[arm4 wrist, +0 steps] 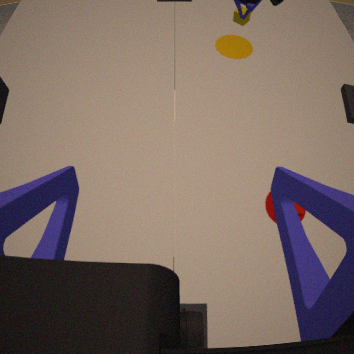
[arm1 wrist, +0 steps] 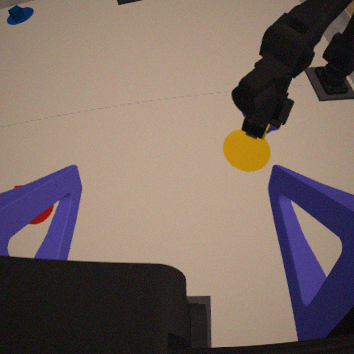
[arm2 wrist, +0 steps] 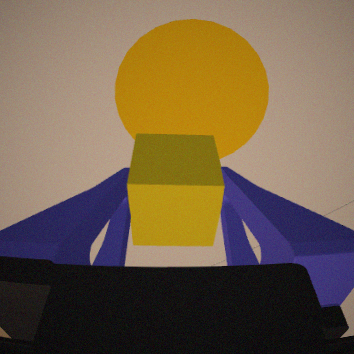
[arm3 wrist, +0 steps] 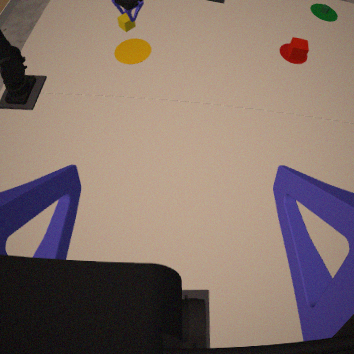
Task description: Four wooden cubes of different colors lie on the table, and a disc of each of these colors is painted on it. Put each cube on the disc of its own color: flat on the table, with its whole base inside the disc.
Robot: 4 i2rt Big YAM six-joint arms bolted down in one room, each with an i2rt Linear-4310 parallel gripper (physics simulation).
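Observation:
My arm2 gripper (arm2 wrist: 175, 172) is shut on the yellow cube (arm2 wrist: 174, 190) (arm3 wrist: 126, 22) (arm4 wrist: 242, 18) and holds it above the table near the yellow disc (arm1 wrist: 246, 151) (arm2 wrist: 192, 75) (arm3 wrist: 133, 51) (arm4 wrist: 234, 47). The red cube (arm3 wrist: 299, 46) is on the red disc (arm3 wrist: 287, 53) (arm4 wrist: 272, 207); the arm1 gripper (arm1 wrist: 175, 175) and arm4 gripper (arm4 wrist: 175, 176) partly cover that area in their views. The blue cube (arm1 wrist: 17, 13) is on the blue disc (arm1 wrist: 27, 16). A small dark green shape shows on the green disc (arm3 wrist: 320, 15). The arm1, arm4 and arm3 (arm3 wrist: 177, 175) grippers are open and empty.
In the arm1 wrist view another arm (arm1 wrist: 287, 47) reaches over the table beside the yellow disc, with an arm base (arm1 wrist: 330, 82) behind it at the right. An arm base (arm3 wrist: 30, 95) stands at the left in the arm3 wrist view. A thin seam crosses the table.

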